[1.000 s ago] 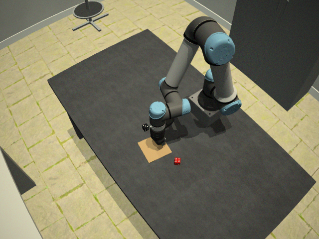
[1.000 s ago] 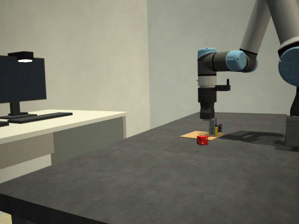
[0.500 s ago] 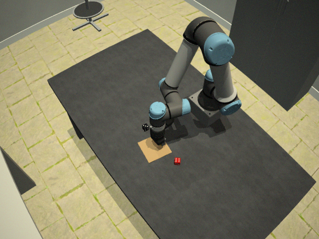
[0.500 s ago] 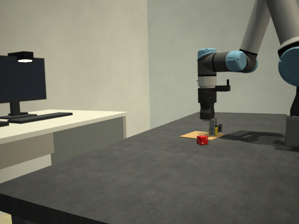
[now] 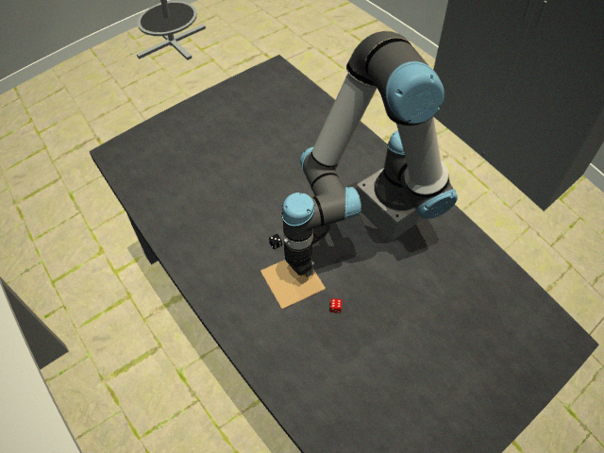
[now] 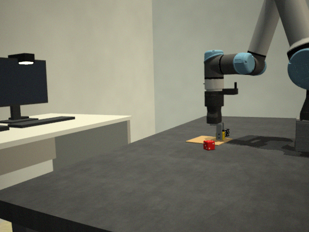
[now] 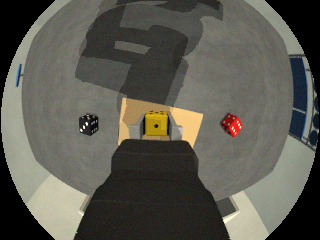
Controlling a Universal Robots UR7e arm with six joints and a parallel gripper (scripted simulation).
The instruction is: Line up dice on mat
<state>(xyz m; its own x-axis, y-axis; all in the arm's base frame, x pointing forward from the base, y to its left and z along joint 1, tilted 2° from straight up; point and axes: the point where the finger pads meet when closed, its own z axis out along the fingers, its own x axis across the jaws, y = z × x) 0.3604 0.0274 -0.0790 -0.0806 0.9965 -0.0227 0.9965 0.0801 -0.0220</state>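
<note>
Now: hand right at the yellow die. Also, from my hand: tan mat 50 mm ahead, 30 mm below; black die 20 mm ahead, 130 mm to the right, 10 mm below; red die 10 mm behind, 150 mm to the left, 10 mm below.
</note>
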